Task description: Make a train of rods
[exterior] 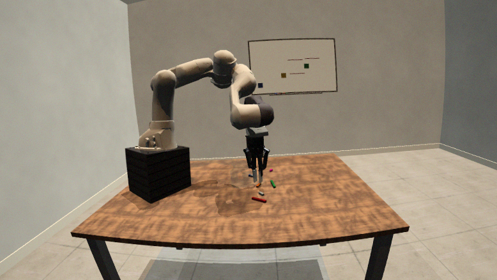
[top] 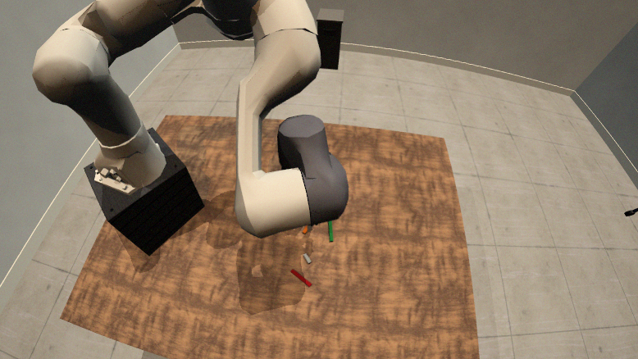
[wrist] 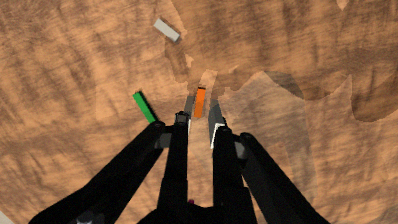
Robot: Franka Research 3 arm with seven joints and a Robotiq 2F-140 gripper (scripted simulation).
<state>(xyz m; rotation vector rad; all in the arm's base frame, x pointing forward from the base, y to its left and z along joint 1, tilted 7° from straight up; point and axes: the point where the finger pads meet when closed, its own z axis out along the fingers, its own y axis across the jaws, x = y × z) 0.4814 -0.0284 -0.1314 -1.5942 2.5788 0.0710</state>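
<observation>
My gripper is now 5 cm above the orange rod. From my hand the other things lie so: green rod 7 cm ahead, 5 cm below; then red rod 16 cm to the right, 5 cm below; then blue rod 14 cm to the left, 5 cm below, 4 cm behind.
</observation>
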